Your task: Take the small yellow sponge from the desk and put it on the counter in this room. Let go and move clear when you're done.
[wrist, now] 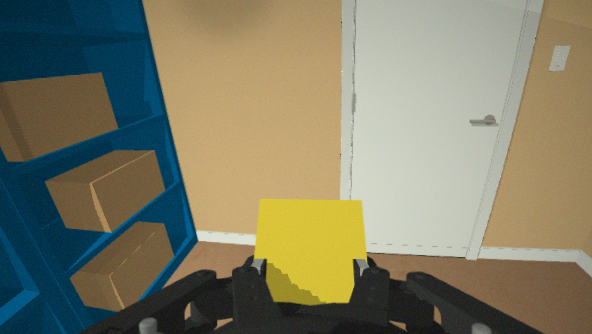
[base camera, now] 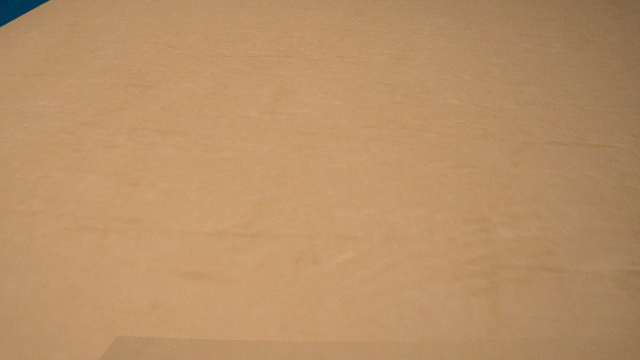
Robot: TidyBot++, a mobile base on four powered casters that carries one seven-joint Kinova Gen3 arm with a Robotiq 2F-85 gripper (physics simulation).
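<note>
The small yellow sponge (wrist: 311, 245) is in the lower middle of the wrist view, with a shadow across its lower left part. My gripper (wrist: 309, 263) is shut on it, one fingertip against each side, and holds it up in front of me. The sponge and the gripper do not show in the base camera view. The desk and the counter do not show in either view.
A blue shelf unit (wrist: 172, 145) with cardboard boxes (wrist: 65, 112) stands at the left. A white door (wrist: 425, 125) with a handle is in the tan wall (wrist: 250, 110) ahead. Brown floor (base camera: 320, 175) (wrist: 525, 285) lies below. A blue edge (base camera: 17, 9) shows at the base view's top left.
</note>
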